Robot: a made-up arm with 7 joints. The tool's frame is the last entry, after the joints.
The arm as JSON. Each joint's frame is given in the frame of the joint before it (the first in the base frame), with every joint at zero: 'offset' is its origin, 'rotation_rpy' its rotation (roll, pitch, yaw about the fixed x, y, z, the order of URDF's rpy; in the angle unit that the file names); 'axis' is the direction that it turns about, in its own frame. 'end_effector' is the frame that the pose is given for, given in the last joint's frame.
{
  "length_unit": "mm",
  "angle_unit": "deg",
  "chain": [
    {
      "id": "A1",
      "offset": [
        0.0,
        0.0,
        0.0
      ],
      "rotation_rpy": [
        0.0,
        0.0,
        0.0
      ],
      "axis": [
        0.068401,
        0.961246,
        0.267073
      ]
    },
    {
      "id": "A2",
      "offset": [
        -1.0,
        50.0,
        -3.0
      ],
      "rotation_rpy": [
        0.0,
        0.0,
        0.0
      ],
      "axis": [
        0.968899,
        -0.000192,
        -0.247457
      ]
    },
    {
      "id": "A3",
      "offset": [
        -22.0,
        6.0,
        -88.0
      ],
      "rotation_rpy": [
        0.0,
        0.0,
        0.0
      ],
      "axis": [
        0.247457,
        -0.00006,
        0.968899
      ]
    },
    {
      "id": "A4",
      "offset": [
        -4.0,
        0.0,
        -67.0
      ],
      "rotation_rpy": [
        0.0,
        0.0,
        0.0
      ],
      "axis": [
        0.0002,
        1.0,
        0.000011
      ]
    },
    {
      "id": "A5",
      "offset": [
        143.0,
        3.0,
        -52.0
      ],
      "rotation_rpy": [
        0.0,
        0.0,
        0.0
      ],
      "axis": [
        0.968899,
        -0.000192,
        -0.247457
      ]
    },
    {
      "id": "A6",
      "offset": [
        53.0,
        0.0,
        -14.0
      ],
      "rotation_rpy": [
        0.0,
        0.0,
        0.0
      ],
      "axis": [
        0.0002,
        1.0,
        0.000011
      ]
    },
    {
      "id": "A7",
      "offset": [
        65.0,
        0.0,
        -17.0
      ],
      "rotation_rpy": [
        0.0,
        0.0,
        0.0
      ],
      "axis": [
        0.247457,
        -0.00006,
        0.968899
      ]
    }
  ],
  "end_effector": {
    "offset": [
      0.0,
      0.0,
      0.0
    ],
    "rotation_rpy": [
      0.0,
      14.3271,
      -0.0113
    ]
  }
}
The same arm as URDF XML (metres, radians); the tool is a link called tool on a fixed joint. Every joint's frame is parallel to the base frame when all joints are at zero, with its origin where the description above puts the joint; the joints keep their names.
<robot name="arm">
<joint name="tool_joint" type="fixed"><parent link="link7"/><child link="tool"/><origin xyz="0.0000 0.0000 0.0000" rpy="0.0000 0.2501 -0.0002"/></joint>
<joint name="A7" type="continuous"><parent link="link6"/><child link="link7"/><origin xyz="0.0650 0.0000 -0.0170" rpy="0.0000 0.0000 0.0000"/><axis xyz="0.247497 -0.0001 0.968889"/></joint>
<joint name="A6" type="continuous"><parent link="link5"/><child link="link6"/><origin xyz="0.0530 0.0000 -0.0140" rpy="0.0000 0.0000 0.0000"/><axis xyz="0.0002 1 0"/></joint>
<joint name="A5" type="continuous"><parent link="link4"/><child link="link5"/><origin xyz="0.1430 0.0030 -0.0520" rpy="0.0000 0.0000 0.0000"/><axis xyz="0.968889 -0.0002 -0.247497"/></joint>
<joint name="A4" type="continuous"><parent link="link3"/><child link="link4"/><origin xyz="-0.0040 0.0000 -0.0670" rpy="0.0000 0.0000 0.0000"/><axis xyz="0.0002 1 0"/></joint>
<joint name="A3" type="continuous"><parent link="link2"/><child link="link3"/><origin xyz="-0.0220 0.0060 -0.0880" rpy="0.0000 0.0000 0.0000"/><axis xyz="0.247497 -0.0001 0.968889"/></joint>
<joint name="A2" type="continuous"><parent link="link1"/><child link="link2"/><origin xyz="-0.0010 0.0500 -0.0030" rpy="0.0000 0.0000 0.0000"/><axis xyz="0.968889 -0.0002 -0.247497"/></joint>
<joint name="A1" type="continuous"><parent link="base_link"/><child link="link1"/><origin xyz="0.0000 0.0000 0.0000" rpy="0.0000 0.0000 0.0000"/><axis xyz="0.068403 0.961235 0.26711"/></joint>
<link name="base_link"/>
<link name="link1"/>
<link name="link2"/>
<link name="link3"/>
<link name="link4"/>
<link name="link5"/>
<link name="link6"/>
<link name="link7"/>
<link name="tool"/>
</robot>

